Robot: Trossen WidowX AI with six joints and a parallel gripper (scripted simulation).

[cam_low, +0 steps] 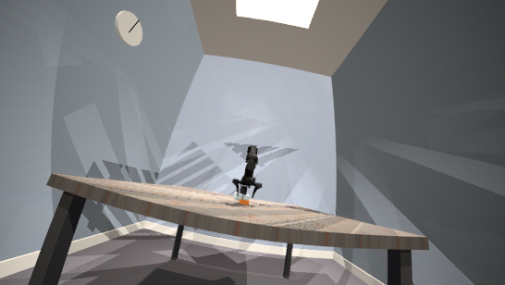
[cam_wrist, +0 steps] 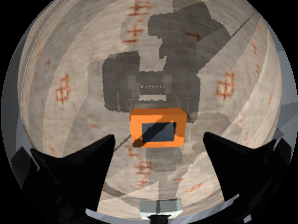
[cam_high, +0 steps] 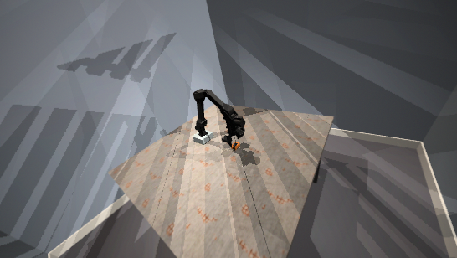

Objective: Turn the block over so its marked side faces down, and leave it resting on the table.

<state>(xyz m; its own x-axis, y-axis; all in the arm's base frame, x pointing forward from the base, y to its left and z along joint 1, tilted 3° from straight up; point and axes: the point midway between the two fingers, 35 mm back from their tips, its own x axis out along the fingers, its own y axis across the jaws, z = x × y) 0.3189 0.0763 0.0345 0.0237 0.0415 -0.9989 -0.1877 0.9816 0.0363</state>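
Now: the orange block 2 cm below my gripper tip.
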